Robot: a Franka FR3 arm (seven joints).
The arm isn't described. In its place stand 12 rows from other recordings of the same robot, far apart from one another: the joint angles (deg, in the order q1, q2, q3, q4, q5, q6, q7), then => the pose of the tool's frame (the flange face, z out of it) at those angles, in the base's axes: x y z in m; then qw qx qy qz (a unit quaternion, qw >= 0).
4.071 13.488 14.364 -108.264 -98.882 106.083 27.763 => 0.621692 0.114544 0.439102 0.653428 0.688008 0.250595 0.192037
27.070 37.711 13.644 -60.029 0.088 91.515 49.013 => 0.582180 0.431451 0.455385 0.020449 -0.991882 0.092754 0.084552
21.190 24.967 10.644 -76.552 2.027 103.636 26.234 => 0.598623 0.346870 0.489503 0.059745 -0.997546 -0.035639 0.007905
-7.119 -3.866 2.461 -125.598 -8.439 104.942 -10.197 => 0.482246 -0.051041 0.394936 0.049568 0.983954 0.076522 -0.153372
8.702 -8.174 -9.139 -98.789 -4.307 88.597 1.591 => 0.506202 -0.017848 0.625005 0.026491 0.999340 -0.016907 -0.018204
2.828 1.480 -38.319 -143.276 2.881 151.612 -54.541 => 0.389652 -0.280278 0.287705 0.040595 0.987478 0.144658 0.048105
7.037 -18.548 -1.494 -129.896 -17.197 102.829 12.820 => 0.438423 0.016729 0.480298 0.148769 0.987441 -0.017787 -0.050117
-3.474 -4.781 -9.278 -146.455 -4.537 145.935 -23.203 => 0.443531 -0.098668 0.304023 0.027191 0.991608 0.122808 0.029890
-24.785 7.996 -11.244 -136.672 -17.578 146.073 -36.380 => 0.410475 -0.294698 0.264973 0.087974 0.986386 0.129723 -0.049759
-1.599 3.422 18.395 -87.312 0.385 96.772 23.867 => 0.560695 0.163829 0.625679 0.030776 -0.996488 0.062561 -0.046383
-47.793 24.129 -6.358 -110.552 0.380 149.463 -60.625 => 0.383101 -0.522616 0.296837 0.120083 0.989447 0.061065 0.053345
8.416 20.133 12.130 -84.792 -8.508 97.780 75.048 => 0.621272 0.198627 0.469348 0.067534 0.891524 -0.447745 -0.012184
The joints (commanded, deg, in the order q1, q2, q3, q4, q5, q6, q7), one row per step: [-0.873, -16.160, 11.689, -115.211, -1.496, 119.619, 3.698]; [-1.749, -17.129, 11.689, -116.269, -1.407, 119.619, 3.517]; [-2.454, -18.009, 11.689, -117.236, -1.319, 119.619, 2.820]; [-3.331, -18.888, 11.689, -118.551, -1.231, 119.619, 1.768]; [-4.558, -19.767, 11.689, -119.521, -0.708, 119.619, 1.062]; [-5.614, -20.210, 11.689, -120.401, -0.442, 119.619, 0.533]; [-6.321, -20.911, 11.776, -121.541, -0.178, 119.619, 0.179]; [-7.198, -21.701, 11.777, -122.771, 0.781, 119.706, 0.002]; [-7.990, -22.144, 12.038, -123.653, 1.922, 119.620, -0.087]
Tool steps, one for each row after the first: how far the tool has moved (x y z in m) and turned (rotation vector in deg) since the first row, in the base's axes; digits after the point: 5 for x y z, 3 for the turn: [-0.00396, -0.00805, -0.00116, -0.181, 0.089, -0.783]; [-0.00780, -0.01449, -0.00234, -0.525, 0.189, -0.909]; [-0.01178, -0.02254, -0.00671, -1.040, 0.650, -0.898]; [-0.01517, -0.03281, -0.00811, -0.946, 0.823, -1.616]; [-0.01685, -0.04185, -0.01232, -0.995, 1.305, -2.279]; [-0.02057, -0.04717, -0.01681, -1.060, 1.780, -2.698]; [-0.02459, -0.05404, -0.02124, -0.350, 2.221, -3.664]; [-0.02722, -0.05756, -0.02594, 0.521, 2.842, -4.414]
